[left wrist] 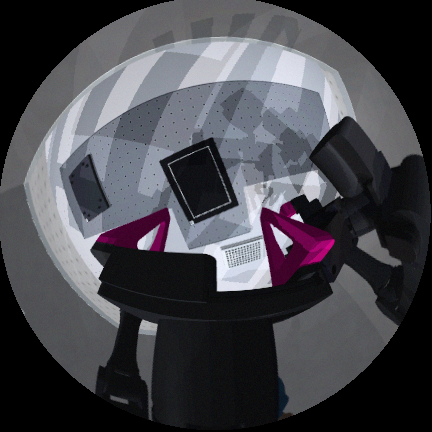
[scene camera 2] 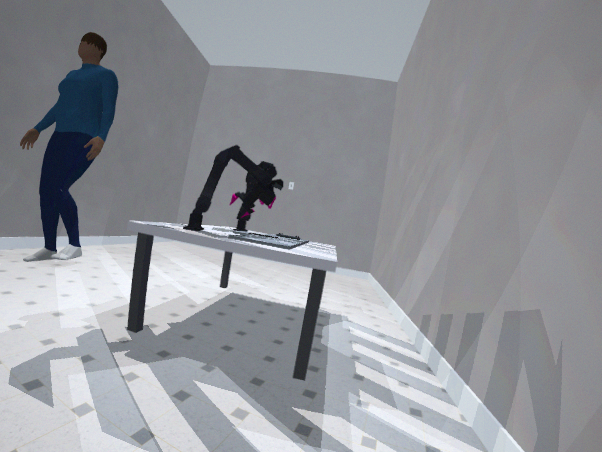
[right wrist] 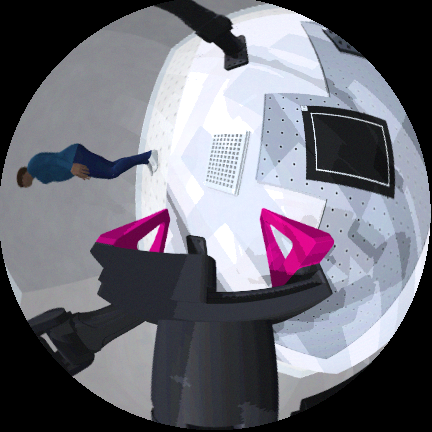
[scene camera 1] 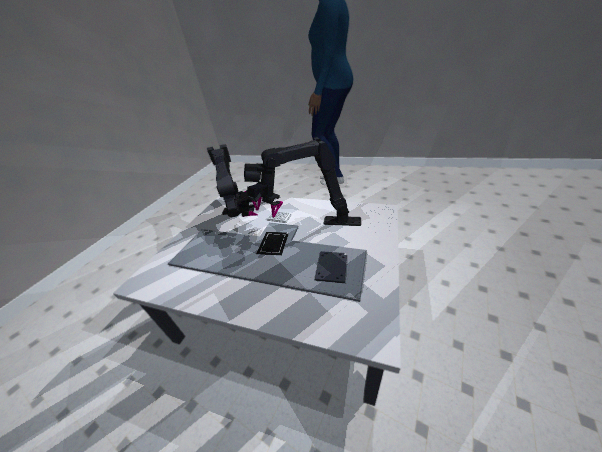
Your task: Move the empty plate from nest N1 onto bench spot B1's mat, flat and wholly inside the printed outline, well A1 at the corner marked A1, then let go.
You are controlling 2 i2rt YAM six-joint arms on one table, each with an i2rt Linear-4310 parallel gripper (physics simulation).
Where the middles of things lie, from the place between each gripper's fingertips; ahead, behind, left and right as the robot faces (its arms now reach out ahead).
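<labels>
There's a white well plate (right wrist: 226, 156) here, and it's 22 cm behind my left hand, 6 cm to the right of it and 18 cm below it. As for my right hand, that's 9 cm beyond the plate, 7 cm to the right of it and 12 cm above it.
</labels>
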